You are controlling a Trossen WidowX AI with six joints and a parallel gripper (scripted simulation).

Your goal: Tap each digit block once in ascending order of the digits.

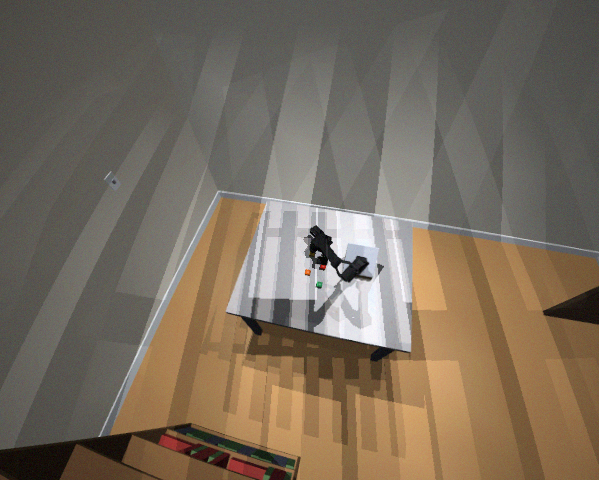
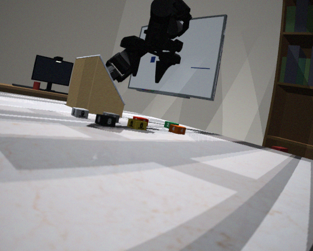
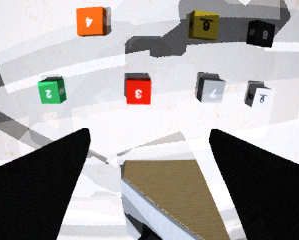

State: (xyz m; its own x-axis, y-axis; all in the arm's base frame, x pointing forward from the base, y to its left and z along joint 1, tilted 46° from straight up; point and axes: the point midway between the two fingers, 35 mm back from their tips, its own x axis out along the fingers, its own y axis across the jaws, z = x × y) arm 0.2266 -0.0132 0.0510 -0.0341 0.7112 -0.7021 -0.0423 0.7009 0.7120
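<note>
The green block lies 1 cm behind my gripper tip, 14 cm to the left of it and 12 cm below it. From my gripper tip the other things lie so: orange block 9 cm ahead, 7 cm to the left, 12 cm below; yellow block 9 cm ahead, 7 cm to the right, 12 cm below; red block 1 cm to the left, 12 cm below.
</note>
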